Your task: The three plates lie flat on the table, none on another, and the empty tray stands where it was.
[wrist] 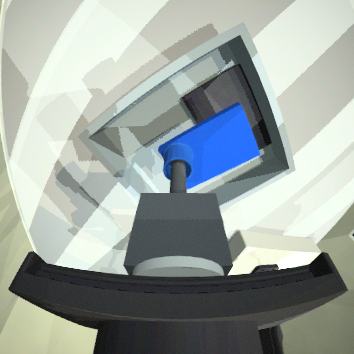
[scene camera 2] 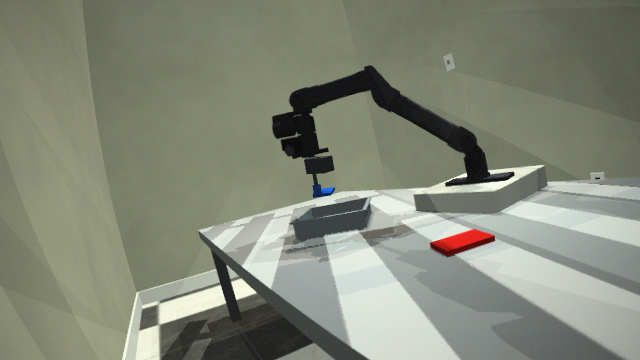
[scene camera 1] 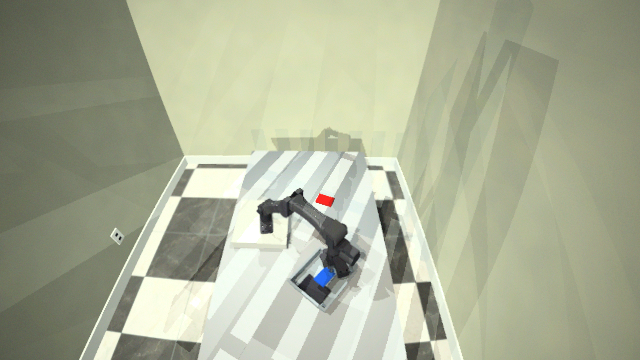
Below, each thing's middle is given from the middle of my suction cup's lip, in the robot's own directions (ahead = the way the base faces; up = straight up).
Scene:
I see the blue plate (wrist: 224, 140) 30 mm behind my suction cup, 10 mm to the right of it and 10 mm below it. Also, from my suction cup: grey tray (scene camera 2: 310, 223) 90 mm below, 40 mm behind, 20 mm to the left; then red plate (scene camera 2: 464, 241) 520 mm to the left, 110 mm below, 70 mm ahead; then black plate (wrist: 230, 86) 110 mm below, 80 mm behind, 30 mm to the right.

